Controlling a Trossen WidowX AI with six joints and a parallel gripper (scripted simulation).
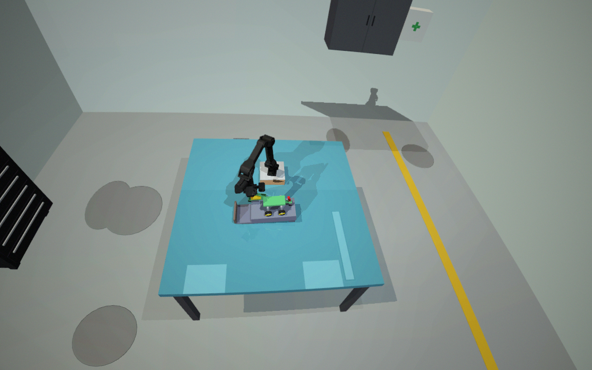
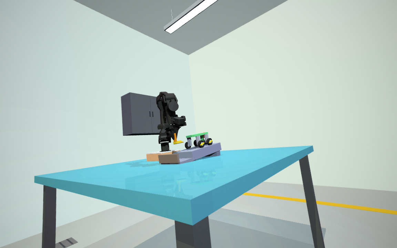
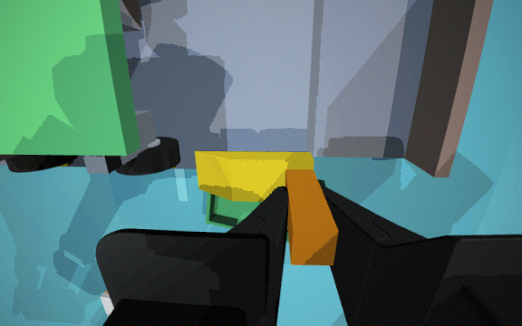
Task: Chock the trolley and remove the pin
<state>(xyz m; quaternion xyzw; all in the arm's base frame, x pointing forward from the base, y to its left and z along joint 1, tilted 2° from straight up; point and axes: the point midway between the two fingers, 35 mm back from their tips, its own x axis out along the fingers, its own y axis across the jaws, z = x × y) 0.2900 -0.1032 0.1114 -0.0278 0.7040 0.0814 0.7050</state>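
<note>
Right now my gripper tip is 25 cm to the right of the red-headed stop pin. Also, from my gripper tip: green-topped trolley: 3 cm ahead, 16 cm to the left, 2 cm below; then brown stop block: 7 cm ahead, 10 cm to the right, 10 cm below; then yellow chock: 2 cm to the left.
</note>
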